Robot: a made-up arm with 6 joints.
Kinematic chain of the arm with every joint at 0, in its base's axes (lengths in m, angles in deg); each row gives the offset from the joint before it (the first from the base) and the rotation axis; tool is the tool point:
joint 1: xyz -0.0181 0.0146 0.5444 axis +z
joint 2: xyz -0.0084 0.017 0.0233 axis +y
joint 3: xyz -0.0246 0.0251 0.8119 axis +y
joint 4: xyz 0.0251 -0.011 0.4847 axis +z
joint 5: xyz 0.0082 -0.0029 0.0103 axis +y
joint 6: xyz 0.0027 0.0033 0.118 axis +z
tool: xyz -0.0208 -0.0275 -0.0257
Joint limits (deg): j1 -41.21..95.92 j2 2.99..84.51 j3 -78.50..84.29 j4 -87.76..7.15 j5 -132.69..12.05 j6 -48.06..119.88
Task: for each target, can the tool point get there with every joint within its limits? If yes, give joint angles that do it. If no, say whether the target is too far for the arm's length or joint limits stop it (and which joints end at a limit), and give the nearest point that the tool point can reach.
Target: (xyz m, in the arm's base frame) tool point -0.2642 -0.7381 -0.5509
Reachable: no: joint limits stop it (at a limit: joint 1, joint 2, joint 3, joint 5, joint 6) | nearest point 0.6055 -0.5529 0.0901 | short by 1.096 m
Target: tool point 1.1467 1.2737 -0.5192
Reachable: no: too far | nearest point 0.7707 0.8673 0.1983 | short by 0.906 m
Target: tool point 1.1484 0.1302 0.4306
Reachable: yes | joints 4.72 72.00 63.48 -23.76 -36.82 81.55
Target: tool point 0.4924 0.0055 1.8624
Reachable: yes | joints -3.70 17.91 10.83 -36.92 -29.74 99.38
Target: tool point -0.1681 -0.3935 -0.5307
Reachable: no: joint limits stop it (at a limit: joint 1, joint 2, joint 3, joint 5, joint 6) | nearest point 0.6071 -0.5307 0.0875 | short by 1.001 m
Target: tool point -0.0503 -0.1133 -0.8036
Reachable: no: joint limits stop it (at a limit: joint 1, joint 2, joint 3, joint 5, joint 6) | nearest point 0.6154 -0.5115 0.0862 | short by 1.180 m
